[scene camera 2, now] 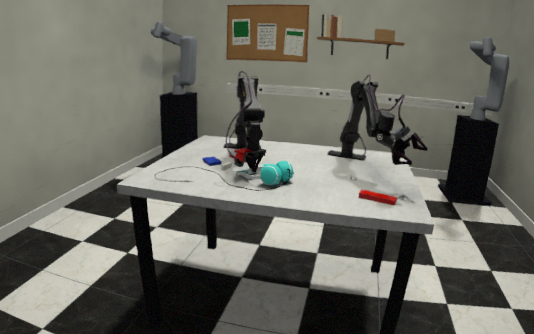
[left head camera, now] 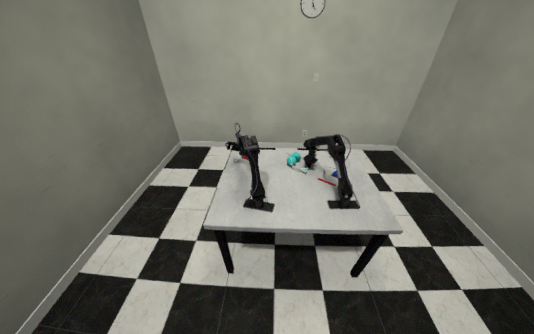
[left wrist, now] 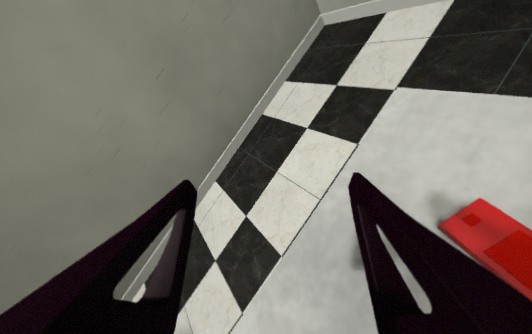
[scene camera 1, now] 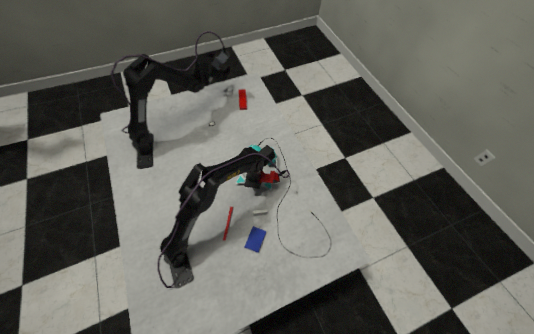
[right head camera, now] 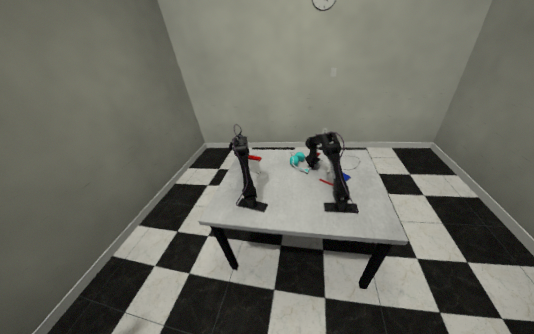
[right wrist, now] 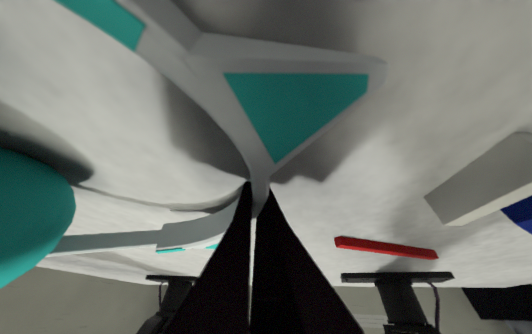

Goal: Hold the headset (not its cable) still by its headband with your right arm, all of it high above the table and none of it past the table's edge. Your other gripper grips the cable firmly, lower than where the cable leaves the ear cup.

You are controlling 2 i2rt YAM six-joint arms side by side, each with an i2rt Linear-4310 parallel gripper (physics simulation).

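The teal and grey headset (left head camera: 293, 159) (right head camera: 298, 159) (scene camera 2: 271, 174) lies on the table, its round ear cups resting on the surface. My right gripper (scene camera 2: 253, 170) (right wrist: 255, 188) is low over it and shut, with the grey headband (right wrist: 220, 100) between its fingertips. The thin dark cable (scene camera 1: 278, 220) (scene camera 2: 187, 167) runs from the ear cups and lies in a loose loop on the table, toward the left in scene camera 2. My left gripper (scene camera 2: 418, 155) (left wrist: 267, 182) is open and empty, high near the table's side edge, far from the cable. In scene camera 1 the right arm hides much of the headset.
A red box (scene camera 1: 243, 99) (scene camera 2: 377, 197) (left wrist: 480, 225) lies below the left gripper's side. A red stick (scene camera 1: 228, 223) (right wrist: 385, 247), a pale block (scene camera 1: 260, 212) (right wrist: 480, 180) and a blue block (scene camera 1: 255, 239) (scene camera 2: 211, 161) lie near the right arm.
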